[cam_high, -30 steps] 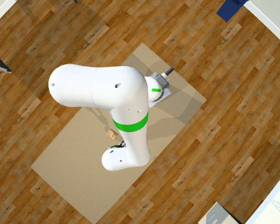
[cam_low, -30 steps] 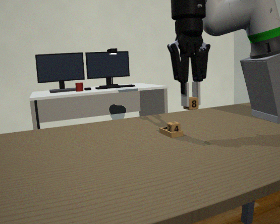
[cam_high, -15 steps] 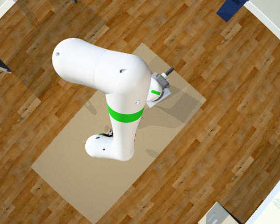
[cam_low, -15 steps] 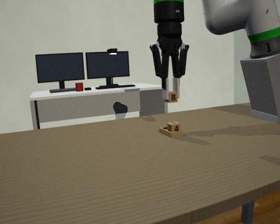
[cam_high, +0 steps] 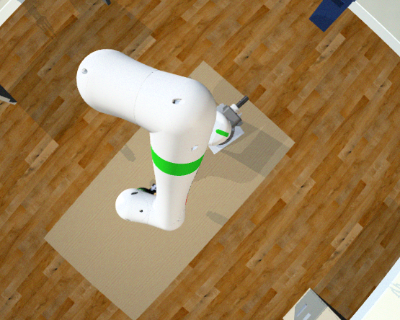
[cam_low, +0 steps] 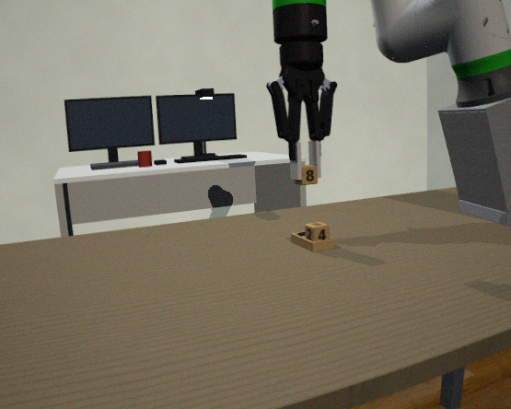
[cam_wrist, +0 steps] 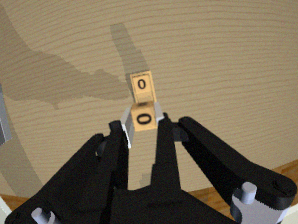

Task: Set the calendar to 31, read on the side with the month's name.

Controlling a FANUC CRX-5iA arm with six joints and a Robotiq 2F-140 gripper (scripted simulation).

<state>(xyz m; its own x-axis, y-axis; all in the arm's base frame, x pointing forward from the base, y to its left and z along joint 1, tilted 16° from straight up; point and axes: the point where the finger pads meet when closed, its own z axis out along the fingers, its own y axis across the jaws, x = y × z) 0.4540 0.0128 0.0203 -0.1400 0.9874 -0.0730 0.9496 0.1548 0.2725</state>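
Now: the small wooden tray 20 mm to the left of my hand and 140 mm below it. Also, from my hand: wooden number cube 30 mm below.
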